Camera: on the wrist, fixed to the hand. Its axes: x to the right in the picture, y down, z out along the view.
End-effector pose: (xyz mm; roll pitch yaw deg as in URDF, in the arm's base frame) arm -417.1 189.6 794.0 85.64 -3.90 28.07
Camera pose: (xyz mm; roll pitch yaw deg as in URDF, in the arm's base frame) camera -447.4 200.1 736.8 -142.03 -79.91 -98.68
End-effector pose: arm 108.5 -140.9 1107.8 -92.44 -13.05 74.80
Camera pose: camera 123.2 -183.6 1155.3 -47.15 75.28 117.88
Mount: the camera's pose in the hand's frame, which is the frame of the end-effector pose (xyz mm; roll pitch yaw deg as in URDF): -25.6 -53.6 -27.7 0.62 -12.43 92.21
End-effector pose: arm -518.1 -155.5 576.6 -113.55 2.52 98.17
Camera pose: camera -510.9 -177.6 637.9 158.32 77.95 -14.58
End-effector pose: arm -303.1 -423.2 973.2 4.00 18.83 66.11
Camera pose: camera -269.9 -475.5 951.8 20.09 -16.25 152.79
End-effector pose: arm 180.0 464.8 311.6 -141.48 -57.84 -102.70
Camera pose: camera 217.3 518.1 319.2 -110.89 26.42 -147.36
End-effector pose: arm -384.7 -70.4 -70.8 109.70 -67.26 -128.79
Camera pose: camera -367.9 -119.9 -110.3 -101.32 -17.00 84.98
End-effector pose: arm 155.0 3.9 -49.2 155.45 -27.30 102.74
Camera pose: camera 101.5 -32.9 -58.3 -150.73 -9.73 5.18
